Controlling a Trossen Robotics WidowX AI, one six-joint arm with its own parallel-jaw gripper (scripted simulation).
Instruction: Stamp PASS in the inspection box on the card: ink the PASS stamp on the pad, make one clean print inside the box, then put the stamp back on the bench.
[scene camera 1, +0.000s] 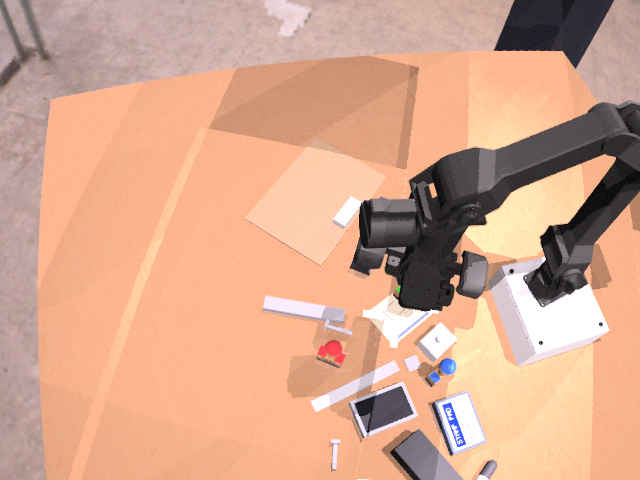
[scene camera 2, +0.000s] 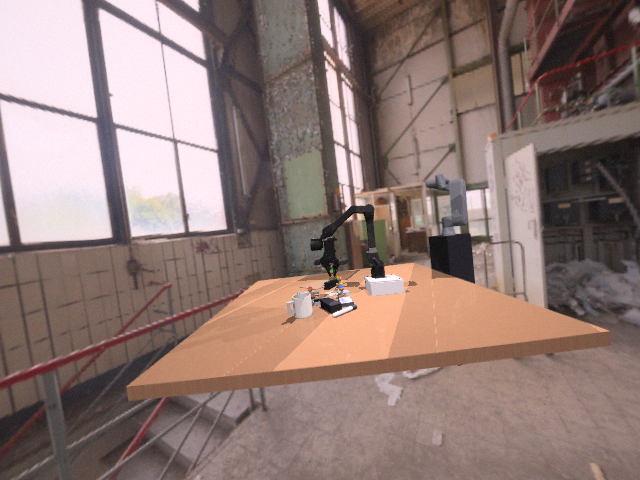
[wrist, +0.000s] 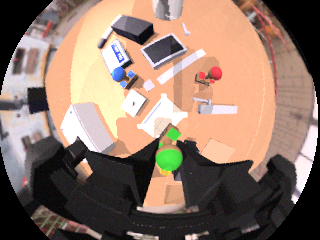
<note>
In view: my gripper (scene camera 1: 408, 285), a green-knobbed stamp (wrist: 169, 157), a stamp pad tin (scene camera 1: 460, 426), a dark block (wrist: 132, 28), a grey bar (scene camera 1: 312, 311) and a white card (scene camera 1: 395, 322).
My gripper shows as well in the wrist view (wrist: 167, 141). The white card shows as well in the wrist view (wrist: 164, 112).
</note>
